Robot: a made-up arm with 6 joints.
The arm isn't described. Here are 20 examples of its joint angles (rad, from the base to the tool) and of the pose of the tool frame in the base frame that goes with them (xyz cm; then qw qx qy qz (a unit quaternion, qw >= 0)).
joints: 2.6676 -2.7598 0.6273 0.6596 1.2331 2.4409
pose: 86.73 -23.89 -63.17 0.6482 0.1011 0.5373 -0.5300
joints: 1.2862 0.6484 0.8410 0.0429 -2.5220 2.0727
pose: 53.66 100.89 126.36 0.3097 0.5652 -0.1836 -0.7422
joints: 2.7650 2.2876 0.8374 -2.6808 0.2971 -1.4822
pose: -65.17 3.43 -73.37 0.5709 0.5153 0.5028 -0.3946
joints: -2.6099 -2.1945 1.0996 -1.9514 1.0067 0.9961
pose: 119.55 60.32 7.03 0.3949 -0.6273 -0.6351 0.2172
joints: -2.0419 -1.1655 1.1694 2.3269 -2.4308 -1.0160
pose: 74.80 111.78 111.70 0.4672 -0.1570 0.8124 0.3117
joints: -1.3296 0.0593 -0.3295 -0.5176 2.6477 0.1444
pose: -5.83 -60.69 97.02 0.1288 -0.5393 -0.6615 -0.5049
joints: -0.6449 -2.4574 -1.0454 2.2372 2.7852 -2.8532
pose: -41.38 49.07 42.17 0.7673 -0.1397 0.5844 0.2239
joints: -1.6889 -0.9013 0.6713 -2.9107 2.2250 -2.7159
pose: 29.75 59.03 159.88 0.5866 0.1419 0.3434 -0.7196
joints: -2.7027 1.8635 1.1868 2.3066 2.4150 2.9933
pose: -120.86 -73.94 -4.59 0.2361 0.9690 -0.0530 0.0492
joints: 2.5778 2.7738 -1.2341 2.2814 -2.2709 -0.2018
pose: 10.75 -24.70 0.48 0.7619 0.2422 0.5817 0.1497
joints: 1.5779 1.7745 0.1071 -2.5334 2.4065 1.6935
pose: -19.50 64.82 -31.97 0.3621 -0.7498 0.0494 -0.5516
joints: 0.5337 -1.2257 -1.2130 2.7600 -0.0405 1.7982
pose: -27.76 8.61 83.67 0.6235 0.7382 0.1789 0.1852
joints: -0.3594 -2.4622 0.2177 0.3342 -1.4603 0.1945
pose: -112.82 18.98 -1.05 0.7634 -0.0972 -0.5392 -0.3421
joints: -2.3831 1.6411 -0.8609 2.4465 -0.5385 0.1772
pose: -20.60 -44.06 -9.38 0.7406 0.0573 0.5846 0.3264
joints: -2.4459 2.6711 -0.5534 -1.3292 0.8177 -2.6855
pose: 12.09 17.33 -3.78 0.6798 0.2792 0.3296 0.5926
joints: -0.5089 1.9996 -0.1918 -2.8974 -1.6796 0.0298
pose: 44.00 1.23 -37.16 0.0910 -0.9594 0.1281 0.2341
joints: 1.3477 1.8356 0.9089 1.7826 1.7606 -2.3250
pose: 25.74 135.51 -12.72 0.0296 0.0133 -0.7503 -0.6603
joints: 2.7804 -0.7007 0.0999 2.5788 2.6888 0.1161
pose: 13.18 -25.95 163.51 0.7630 -0.2125 0.6077 -0.0573
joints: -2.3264 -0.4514 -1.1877 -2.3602 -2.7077 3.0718
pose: 14.01 -9.15 69.13 0.5716 -0.6654 -0.3692 -0.3069
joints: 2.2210 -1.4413 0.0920 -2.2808 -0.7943 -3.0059
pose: 27.46 -61.09 116.97 0.3331 0.5536 -0.7350 0.2060
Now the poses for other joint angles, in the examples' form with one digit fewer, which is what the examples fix.
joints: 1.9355 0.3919 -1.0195 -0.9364 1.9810 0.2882
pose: 4.3 27.4 61.0 0.871 0.050 -0.252 0.420
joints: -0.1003 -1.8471 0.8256 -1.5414 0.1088 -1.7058
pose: -126.3 12.0 70.2 0.016 -0.229 -0.027 -0.973
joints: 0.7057 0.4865 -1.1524 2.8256 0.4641 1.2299
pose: 18.5 44.8 59.4 0.424 0.300 0.562 -0.644
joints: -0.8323 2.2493 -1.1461 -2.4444 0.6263 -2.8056
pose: 20.7 3.7 21.2 0.179 -0.320 -0.714 -0.597
